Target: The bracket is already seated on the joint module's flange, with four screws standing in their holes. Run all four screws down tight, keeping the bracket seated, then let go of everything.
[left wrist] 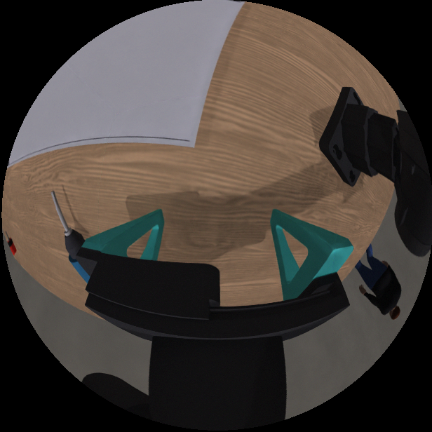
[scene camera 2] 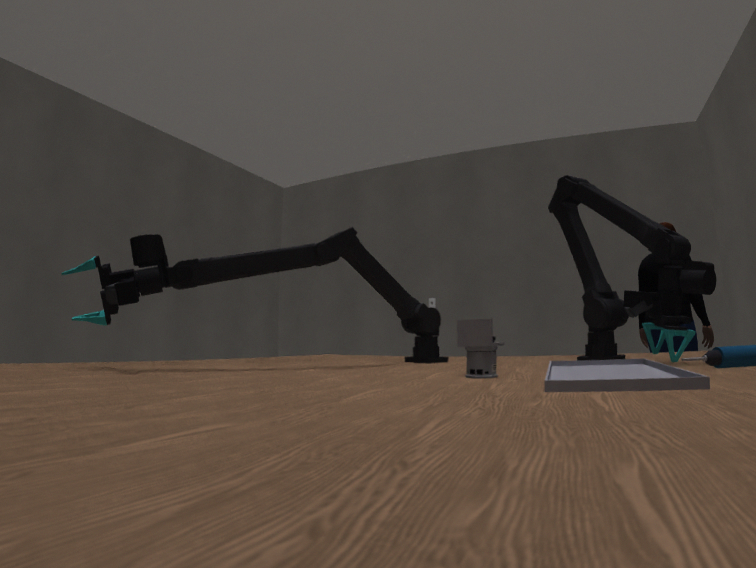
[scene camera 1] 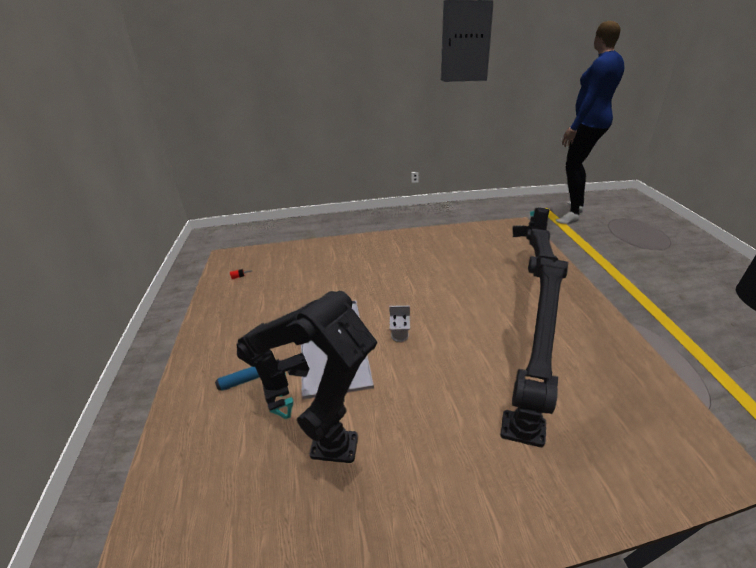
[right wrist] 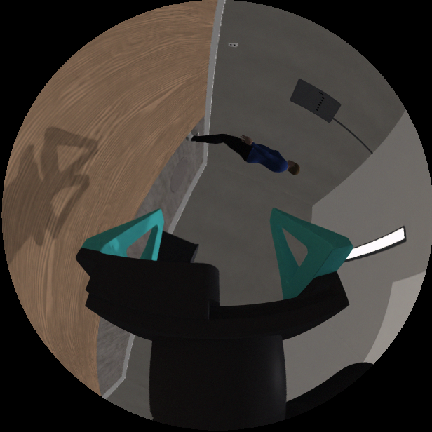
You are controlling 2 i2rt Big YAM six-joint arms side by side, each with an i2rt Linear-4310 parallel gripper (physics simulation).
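Frame: origin at the left arm's base, x ahead, y left, z up, level; millimetres.
Where they show: left gripper, between the fingertips: point(scene camera 2: 664, 357) point(scene camera 1: 285, 406); right gripper, between the fingertips: point(scene camera 2: 66, 296); left arm's base, origin of its link: point(scene camera 1: 334, 446); right arm's base, origin of its link: point(scene camera 2: 426, 361) point(scene camera 1: 522, 429).
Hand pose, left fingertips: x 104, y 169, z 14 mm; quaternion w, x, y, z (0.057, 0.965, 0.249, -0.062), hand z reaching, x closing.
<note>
Things, the pixels of their top centre, and the offset from my left fingertips. "*": a spot on its surface instead.
- joint module, centre of its top: point(scene camera 2: 481, 343) point(scene camera 1: 399, 322) dy -317, dx +338, dz +49 mm
- blue powered-looking screwdriver, a spot on its surface: point(scene camera 2: 736, 356) * dy +142, dx +133, dz +8 mm
- shallow grey tray, centre of its top: point(scene camera 2: 607, 367) point(scene camera 1: 332, 342) dy -89, dx +273, dz +1 mm
- small red-and-black tool, centre of its top: point(scene camera 1: 240, 269) dy +414, dx +660, dz +20 mm
The grey bracket point(scene camera 1: 399, 310) point(scene camera 2: 474, 332) sits on the joint module point(scene camera 1: 399, 335) point(scene camera 2: 481, 362), its plate upright. Several dark screw spots show on its flat part in scene camera 1; their depth is too small to tell. A blue powered-looking screwdriver point(scene camera 1: 237, 377) point(scene camera 2: 736, 356) point(left wrist: 74, 244) lies on the table, its handle partly hidden in the left wrist view. My left gripper point(scene camera 1: 281, 407) point(scene camera 2: 664, 355) point(left wrist: 216, 214) is open and empty, pointing down low over the table beside the screwdriver. My right gripper point(scene camera 2: 68, 296) point(right wrist: 216, 214) is open and empty, raised far from the bracket.
A shallow grey tray point(scene camera 1: 337, 391) point(scene camera 2: 626, 385) point(left wrist: 125, 75) lies between the screwdriver and the joint module. A small red-and-black tool point(scene camera 1: 236, 274) point(left wrist: 12, 246) lies at the far left in scene camera 1. The left arm's base point(scene camera 1: 334, 445) is near the tray.
</note>
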